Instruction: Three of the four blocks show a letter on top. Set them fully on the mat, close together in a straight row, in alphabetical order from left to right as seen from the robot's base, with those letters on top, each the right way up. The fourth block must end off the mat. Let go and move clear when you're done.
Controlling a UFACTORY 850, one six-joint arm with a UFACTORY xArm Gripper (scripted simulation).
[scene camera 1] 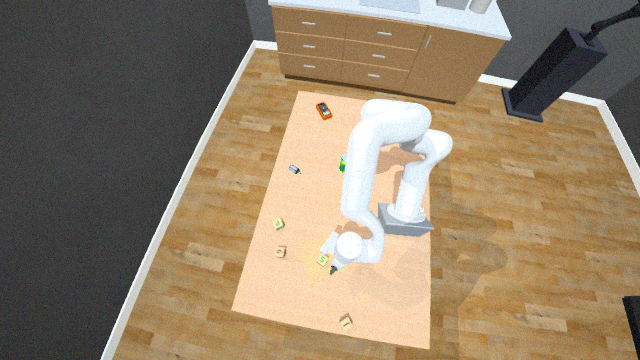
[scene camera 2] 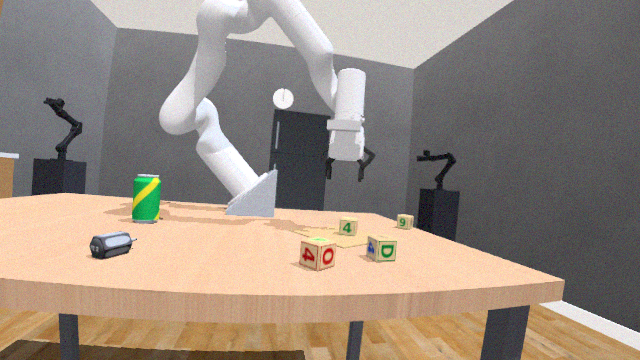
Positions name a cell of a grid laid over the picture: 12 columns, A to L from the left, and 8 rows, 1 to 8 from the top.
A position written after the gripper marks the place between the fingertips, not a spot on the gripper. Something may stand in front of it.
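There's a tan mat (scene camera 1: F6), and you can see it in scene camera 2 (scene camera 2: G6) as well. There's a grey device (scene camera 2: B6) too, and the gripper (scene camera 2: G5) is in view.
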